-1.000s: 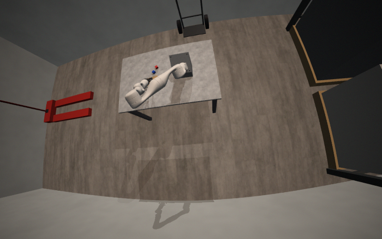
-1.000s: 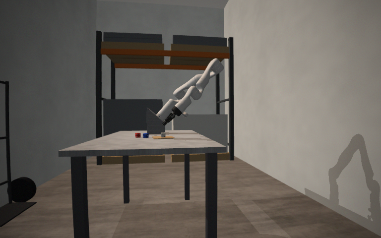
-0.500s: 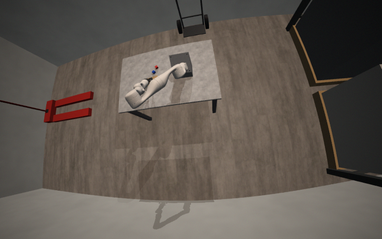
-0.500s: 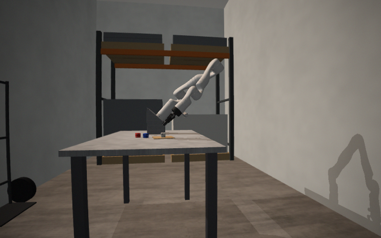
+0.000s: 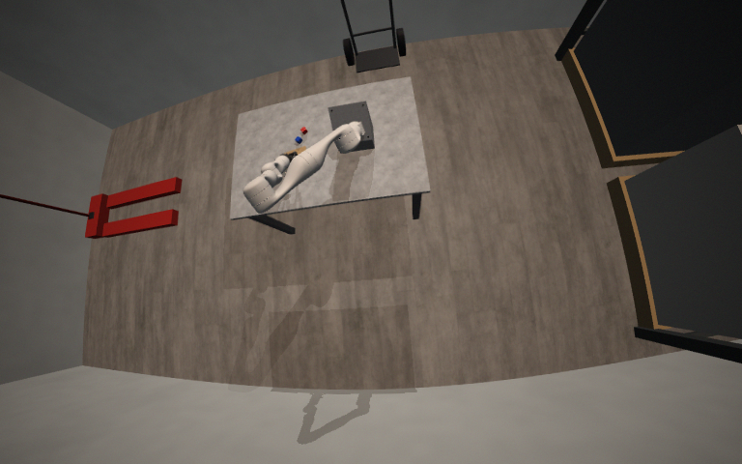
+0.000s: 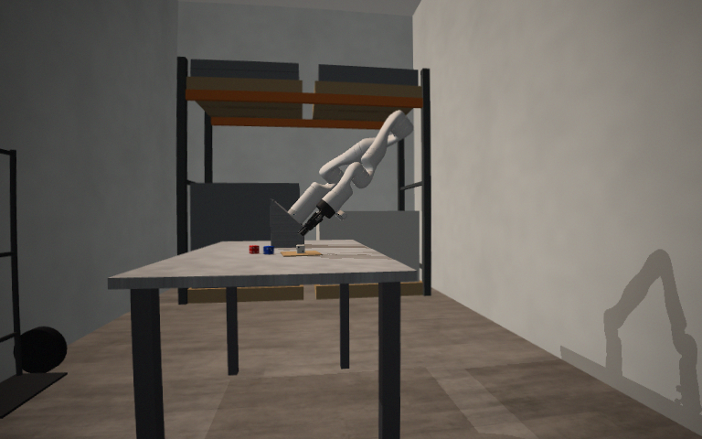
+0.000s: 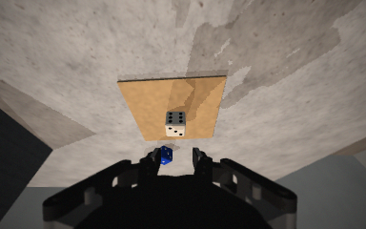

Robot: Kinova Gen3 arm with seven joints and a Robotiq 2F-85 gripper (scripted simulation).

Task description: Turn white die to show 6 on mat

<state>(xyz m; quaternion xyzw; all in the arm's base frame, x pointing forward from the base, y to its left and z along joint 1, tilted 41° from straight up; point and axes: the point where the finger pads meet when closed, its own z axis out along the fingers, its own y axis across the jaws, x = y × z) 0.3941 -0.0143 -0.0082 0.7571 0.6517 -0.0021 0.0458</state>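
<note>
Now: the white die 60 mm below my hand and 10 mm to the right of it. Also, from my hand: tan mat (80 mm below, 10 mm to the right); red die (180 mm to the right, 80 mm behind, 70 mm below); blue die (130 mm to the right, 70 mm below, 40 mm behind).
</note>
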